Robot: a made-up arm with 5 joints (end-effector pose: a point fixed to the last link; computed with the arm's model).
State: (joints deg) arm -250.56 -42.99 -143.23 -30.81 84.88
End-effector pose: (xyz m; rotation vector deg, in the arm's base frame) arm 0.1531 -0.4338 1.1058 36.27 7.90 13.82
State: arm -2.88 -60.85 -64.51 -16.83 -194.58
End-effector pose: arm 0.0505 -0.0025 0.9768 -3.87 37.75 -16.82
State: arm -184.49 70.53 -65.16 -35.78 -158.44
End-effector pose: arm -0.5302 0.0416 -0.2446 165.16 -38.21 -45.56
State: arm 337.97 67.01 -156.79 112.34 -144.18
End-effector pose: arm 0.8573 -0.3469 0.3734 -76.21 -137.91 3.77
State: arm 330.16 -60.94 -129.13 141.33 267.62
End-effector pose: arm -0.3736 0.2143 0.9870 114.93 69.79 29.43
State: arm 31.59 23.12 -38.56 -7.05 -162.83
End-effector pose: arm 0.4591 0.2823 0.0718 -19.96 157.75 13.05
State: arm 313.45 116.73 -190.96 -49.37 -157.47
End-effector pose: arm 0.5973 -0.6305 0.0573 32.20 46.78 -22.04
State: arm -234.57 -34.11 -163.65 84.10 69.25
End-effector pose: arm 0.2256 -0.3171 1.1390 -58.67 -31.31 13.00
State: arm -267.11 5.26 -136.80 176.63 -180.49
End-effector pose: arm -0.0206 0.4078 0.9822 104.01 -98.05 42.83
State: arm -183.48 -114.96 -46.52 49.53 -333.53
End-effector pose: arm 0.2893 -0.0176 0.7487 -17.69 -66.14 20.21
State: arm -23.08 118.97 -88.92 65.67 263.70
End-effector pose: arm 0.0733 -0.0312 -0.5507 -70.38 -52.29 48.90
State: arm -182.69 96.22 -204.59 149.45 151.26
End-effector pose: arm -0.8271 0.0389 0.3307 154.97 35.85 57.37
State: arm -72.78 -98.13 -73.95 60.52 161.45
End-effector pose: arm -0.1182 0.3814 0.8642 34.36 67.10 -79.28
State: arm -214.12 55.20 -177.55 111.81 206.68
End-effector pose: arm -0.6574 0.4454 0.7351 -154.01 90.36 16.44
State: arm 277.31 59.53 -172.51 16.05 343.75
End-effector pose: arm 0.1092 -0.8511 0.7496 74.63 -48.88 65.45
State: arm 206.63 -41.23 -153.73 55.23 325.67
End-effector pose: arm 0.3974 0.1993 1.1387 20.44 -34.73 -7.38
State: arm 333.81 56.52 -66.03 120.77 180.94
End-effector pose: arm 0.4391 -0.2160 -0.1107 -16.24 -67.31 -22.13
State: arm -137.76 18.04 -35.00 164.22 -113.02
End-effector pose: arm -0.2798 -0.2541 0.1616 -34.06 7.47 -68.74
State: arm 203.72 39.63 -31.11 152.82 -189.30
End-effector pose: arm -0.2535 -0.1114 0.0166 -25.97 -7.70 -163.54
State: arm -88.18 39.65 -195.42 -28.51 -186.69
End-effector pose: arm 0.0113 -0.3561 1.0806 -3.14 -3.64 -94.82
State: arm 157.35 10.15 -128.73 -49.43 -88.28
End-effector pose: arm -0.4651 0.1941 1.0405 7.63 -11.84 -110.47
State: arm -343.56 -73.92 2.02 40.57 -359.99
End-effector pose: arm 0.2393 0.0706 0.3504 -167.44 -24.17 -46.95
